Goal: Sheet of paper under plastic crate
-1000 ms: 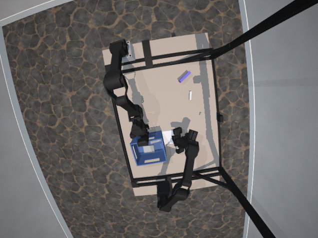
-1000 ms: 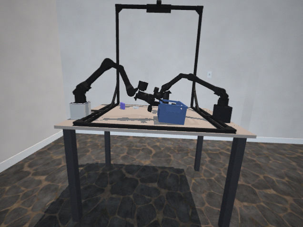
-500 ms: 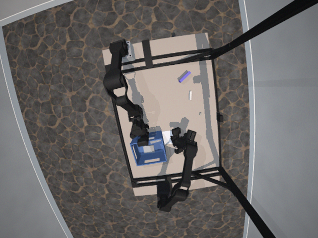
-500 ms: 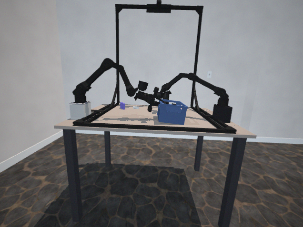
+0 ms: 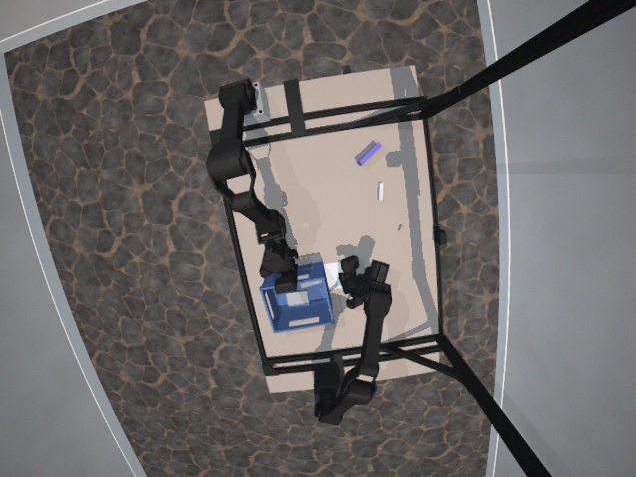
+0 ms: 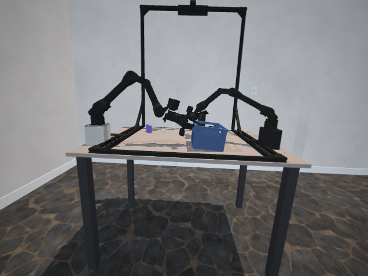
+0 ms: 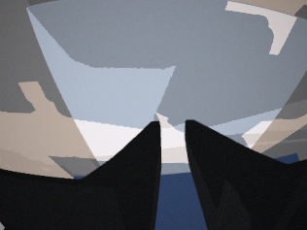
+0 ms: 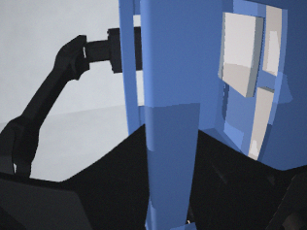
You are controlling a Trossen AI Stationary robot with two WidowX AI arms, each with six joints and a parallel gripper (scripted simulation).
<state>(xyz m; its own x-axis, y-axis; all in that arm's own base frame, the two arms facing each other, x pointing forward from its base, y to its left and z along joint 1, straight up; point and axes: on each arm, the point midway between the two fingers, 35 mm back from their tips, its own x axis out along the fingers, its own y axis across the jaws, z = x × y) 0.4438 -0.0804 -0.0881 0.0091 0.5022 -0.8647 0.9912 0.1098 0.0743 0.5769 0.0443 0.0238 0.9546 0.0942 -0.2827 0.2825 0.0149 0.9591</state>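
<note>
The plastic crate is 170 mm ahead of my left hand, 10 mm to the left of it and 40 mm above it. The rest, counted from my left hand: tiny piece 240 mm behind, 130 mm to the right, 30 mm below; then sheet of paper 30 mm ahead, 30 mm below; then white bar 190 mm behind, 270 mm to the right, 20 mm below.
</note>
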